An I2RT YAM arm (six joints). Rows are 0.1 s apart.
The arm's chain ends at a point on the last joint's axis. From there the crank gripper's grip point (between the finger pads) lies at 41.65 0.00 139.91 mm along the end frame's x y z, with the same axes.
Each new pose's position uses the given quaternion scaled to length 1; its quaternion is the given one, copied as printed.
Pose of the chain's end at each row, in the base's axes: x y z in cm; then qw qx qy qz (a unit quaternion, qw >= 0):
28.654, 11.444, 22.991, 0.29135, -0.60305, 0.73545, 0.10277
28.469, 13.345, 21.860, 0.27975, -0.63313, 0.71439, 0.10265
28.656, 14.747, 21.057, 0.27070, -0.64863, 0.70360, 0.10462
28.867, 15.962, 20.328, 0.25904, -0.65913, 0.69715, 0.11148
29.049, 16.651, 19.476, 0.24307, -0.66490, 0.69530, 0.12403
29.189, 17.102, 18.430, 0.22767, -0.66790, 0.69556, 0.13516
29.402, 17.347, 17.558, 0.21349, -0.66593, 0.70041, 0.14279
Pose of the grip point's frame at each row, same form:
32.487, 15.030, 9.370, 0.29135, -0.60305, 0.73545, 0.10277
32.069, 16.825, 8.148, 0.27975, -0.63313, 0.71439, 0.10265
32.037, 18.154, 7.271, 0.27070, -0.64863, 0.70360, 0.10462
31.877, 19.327, 6.446, 0.25904, -0.65913, 0.69715, 0.11148
31.480, 19.987, 5.474, 0.24307, -0.66490, 0.69530, 0.12403
31.077, 20.374, 4.329, 0.22767, -0.66790, 0.69556, 0.13516
30.834, 20.492, 3.375, 0.21349, -0.66593, 0.70041, 0.14279

